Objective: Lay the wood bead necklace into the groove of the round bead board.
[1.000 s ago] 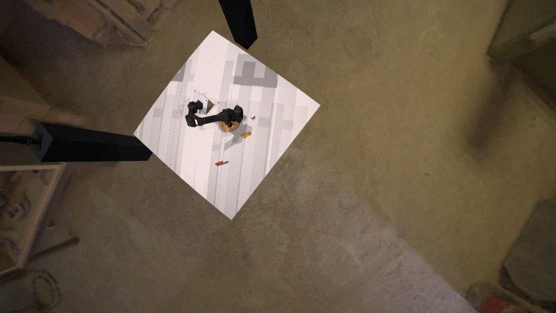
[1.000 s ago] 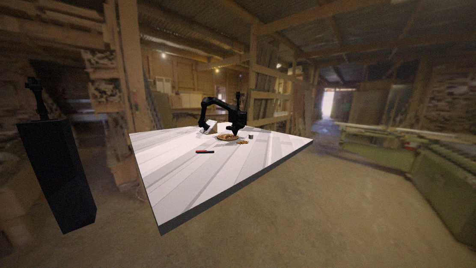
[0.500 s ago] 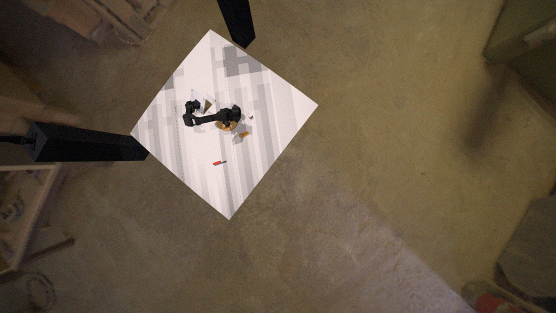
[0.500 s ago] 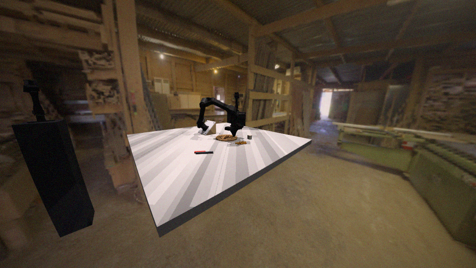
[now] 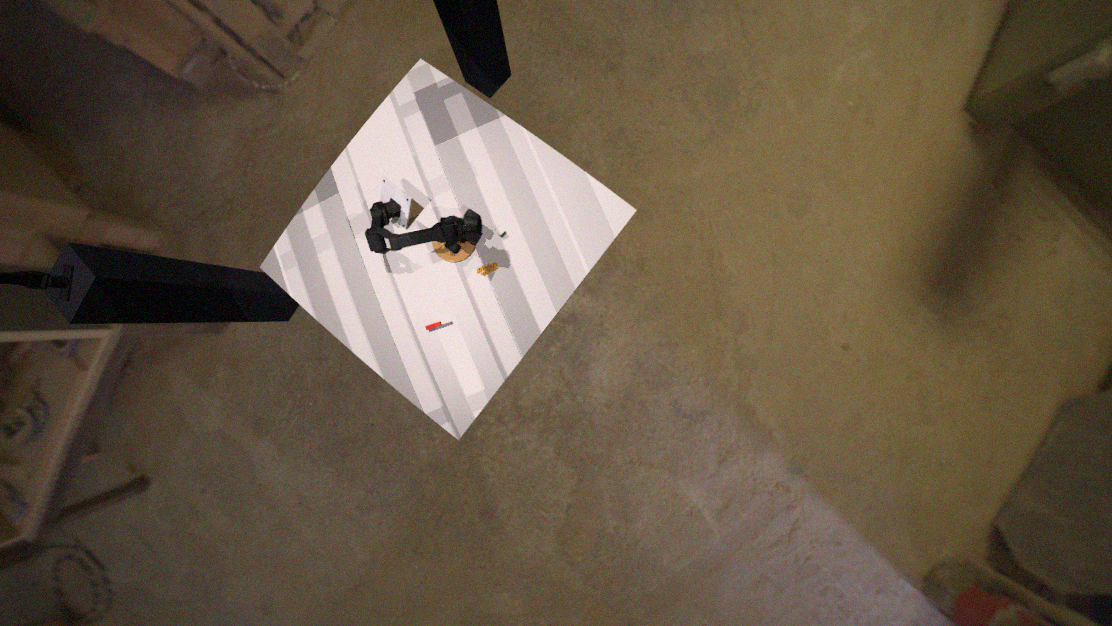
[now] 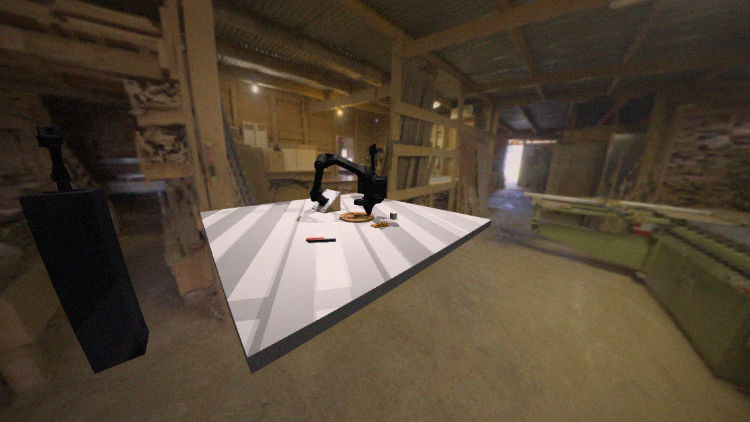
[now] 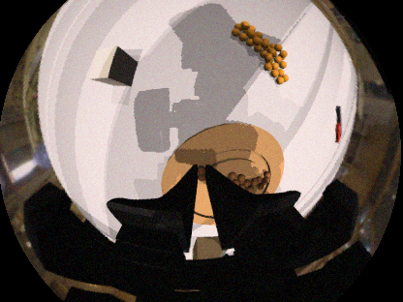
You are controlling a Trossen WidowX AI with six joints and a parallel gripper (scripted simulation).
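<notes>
My gripper tip is now 10 cm short of the small grey cube and 10 cm to the right of it. Also, from my gripper tip: black marker (13 cm ahead, 40 cm to the right, 1 cm below).
</notes>
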